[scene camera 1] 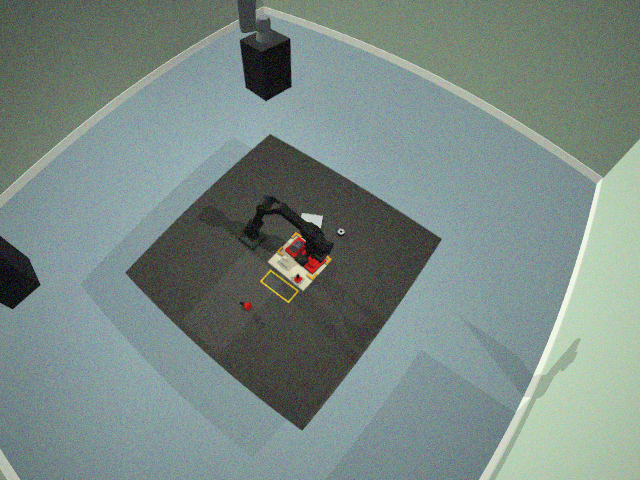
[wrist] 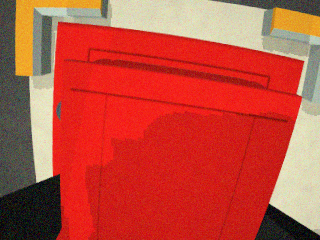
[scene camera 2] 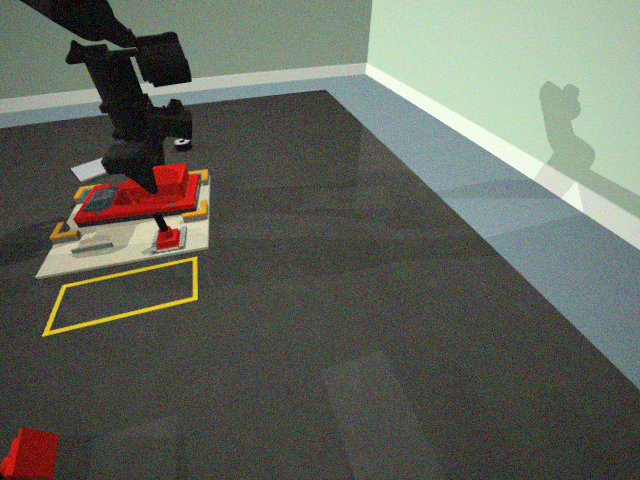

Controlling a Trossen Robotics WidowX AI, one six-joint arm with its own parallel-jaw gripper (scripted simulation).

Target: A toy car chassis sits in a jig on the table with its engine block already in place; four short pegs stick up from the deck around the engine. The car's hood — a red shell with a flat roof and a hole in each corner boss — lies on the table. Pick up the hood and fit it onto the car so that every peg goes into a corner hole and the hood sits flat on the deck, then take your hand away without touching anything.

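Observation:
My gripper [scene camera 2: 158, 182] holding a red hood [scene camera 2: 170, 179]. Wrist view: red hood [wrist: 140, 144], my gripper [wrist: 161, 197], a cream jig plate [wrist: 35, 51].

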